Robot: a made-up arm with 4 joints. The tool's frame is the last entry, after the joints.
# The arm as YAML. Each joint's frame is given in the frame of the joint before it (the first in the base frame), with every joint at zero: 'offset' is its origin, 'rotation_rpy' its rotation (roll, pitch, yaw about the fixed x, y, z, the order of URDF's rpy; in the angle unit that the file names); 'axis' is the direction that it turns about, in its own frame. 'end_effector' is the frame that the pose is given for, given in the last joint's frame.
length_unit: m
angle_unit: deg
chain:
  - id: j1
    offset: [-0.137, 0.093, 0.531]
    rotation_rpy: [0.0, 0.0, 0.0]
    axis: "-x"
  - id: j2
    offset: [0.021, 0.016, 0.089]
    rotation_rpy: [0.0, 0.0, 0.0]
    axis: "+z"
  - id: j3
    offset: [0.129, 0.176, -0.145]
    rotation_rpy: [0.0, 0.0, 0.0]
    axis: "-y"
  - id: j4
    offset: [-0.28, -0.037, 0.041]
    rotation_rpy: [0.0, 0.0, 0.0]
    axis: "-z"
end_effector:
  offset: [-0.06, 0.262, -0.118]
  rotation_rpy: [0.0, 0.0, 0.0]
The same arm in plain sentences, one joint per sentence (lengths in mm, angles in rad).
The arm has four revolute joints in a row. What follows holds with every joint at zero, and every direction is one of the base frame's.
Joint 1 sits 137 mm along -x and 93 mm along +y and 531 mm along +z from the base frame's origin and turns about -x.
Joint 2 sits 21 mm along +x and 16 mm along +y and 89 mm along +z from joint 1 and turns about +z.
Joint 3 sits 129 mm along +x and 176 mm along +y and 145 mm along -z from joint 2 and turns about -y.
Joint 4 sits 280 mm along -x and 37 mm along -y and 41 mm along +z from joint 3 and turns about -z.
The tool frame, which is the frame that the pose is given for, sits 60 mm along -x and 262 mm along +y and 118 mm along -z from joint 4; its axes are parallel to the base frame's.

